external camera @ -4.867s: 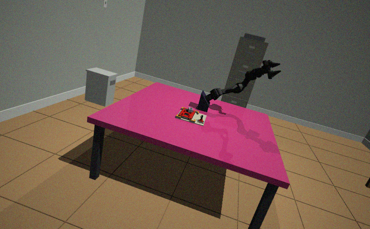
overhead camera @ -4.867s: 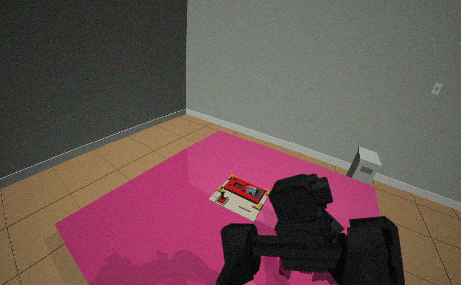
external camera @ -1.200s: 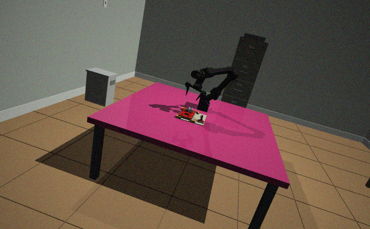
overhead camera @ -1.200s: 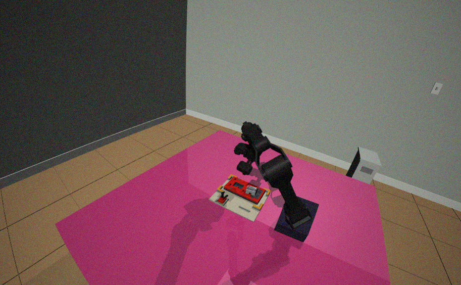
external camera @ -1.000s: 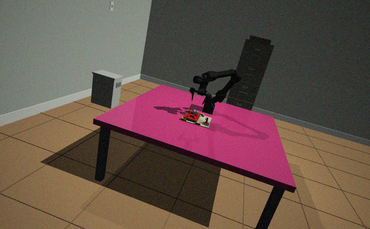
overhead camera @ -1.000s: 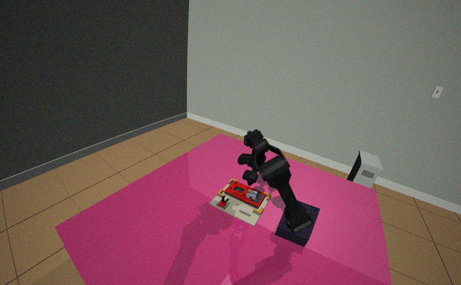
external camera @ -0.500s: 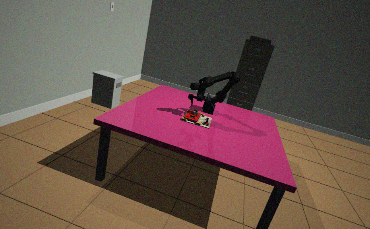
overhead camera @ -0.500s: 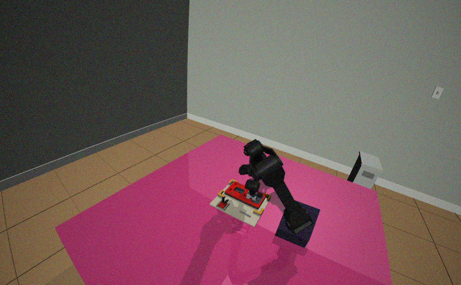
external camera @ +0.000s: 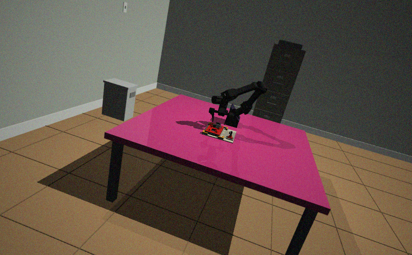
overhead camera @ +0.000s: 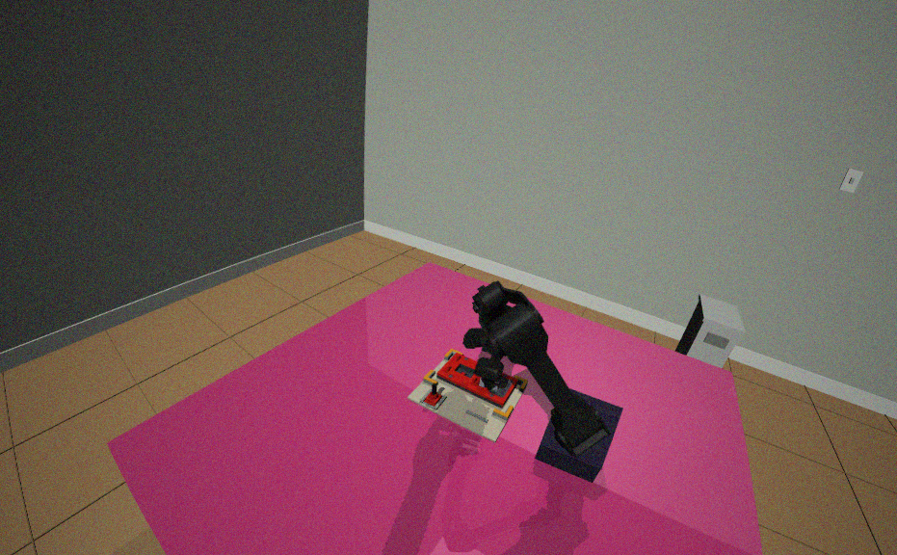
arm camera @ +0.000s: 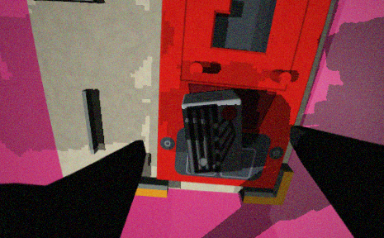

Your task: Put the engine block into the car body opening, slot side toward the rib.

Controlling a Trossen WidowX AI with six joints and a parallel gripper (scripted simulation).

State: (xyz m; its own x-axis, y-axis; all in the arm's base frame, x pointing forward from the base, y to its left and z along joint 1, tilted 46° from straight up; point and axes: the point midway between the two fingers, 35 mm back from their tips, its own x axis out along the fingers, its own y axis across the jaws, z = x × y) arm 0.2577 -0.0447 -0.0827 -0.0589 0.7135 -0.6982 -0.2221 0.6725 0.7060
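My gripper tip is 1 cm to the right of the grey engine block and 2 cm above it. From my gripper tip the other things lie so: post 10 cm ahead, 12 cm to the left, 2 cm below.
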